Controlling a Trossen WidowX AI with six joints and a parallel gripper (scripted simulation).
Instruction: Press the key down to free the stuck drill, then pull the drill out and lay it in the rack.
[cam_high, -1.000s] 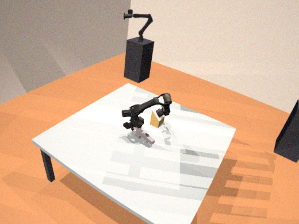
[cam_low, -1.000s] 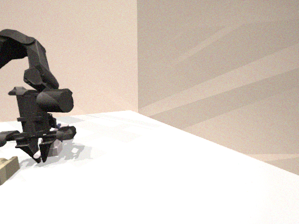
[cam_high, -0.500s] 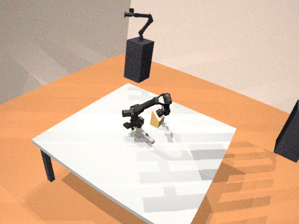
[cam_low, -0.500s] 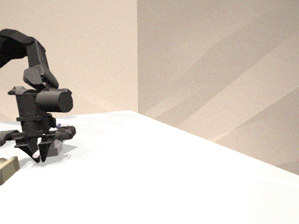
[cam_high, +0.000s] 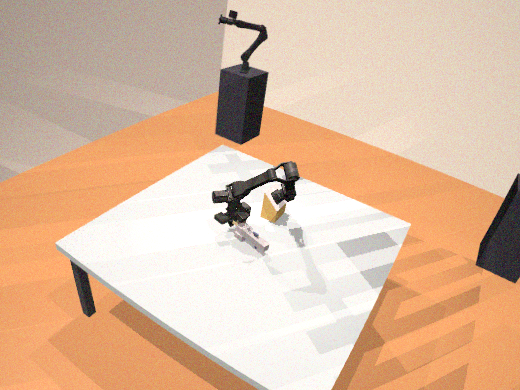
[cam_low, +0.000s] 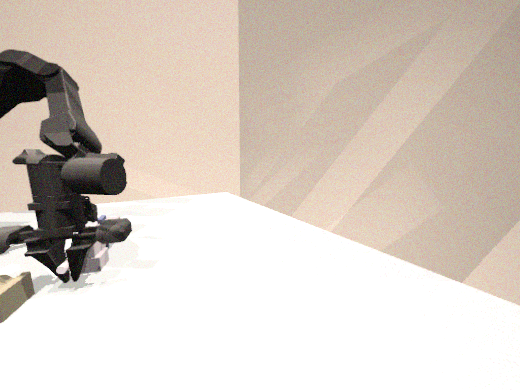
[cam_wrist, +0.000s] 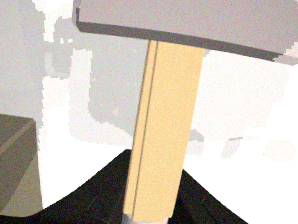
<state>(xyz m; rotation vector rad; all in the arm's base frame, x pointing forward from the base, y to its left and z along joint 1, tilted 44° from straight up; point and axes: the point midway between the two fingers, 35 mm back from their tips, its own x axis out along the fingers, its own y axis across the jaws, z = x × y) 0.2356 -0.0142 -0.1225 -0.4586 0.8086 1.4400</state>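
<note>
Right now my gripper tip is 10 mm short of the drill, 40 mm to the right of it and 30 mm below it. Also, from my gripper tip: blue key 30 mm ahead, 160 mm to the left, 40 mm above; rack 80 mm behind, 10 mm to the right.
</note>
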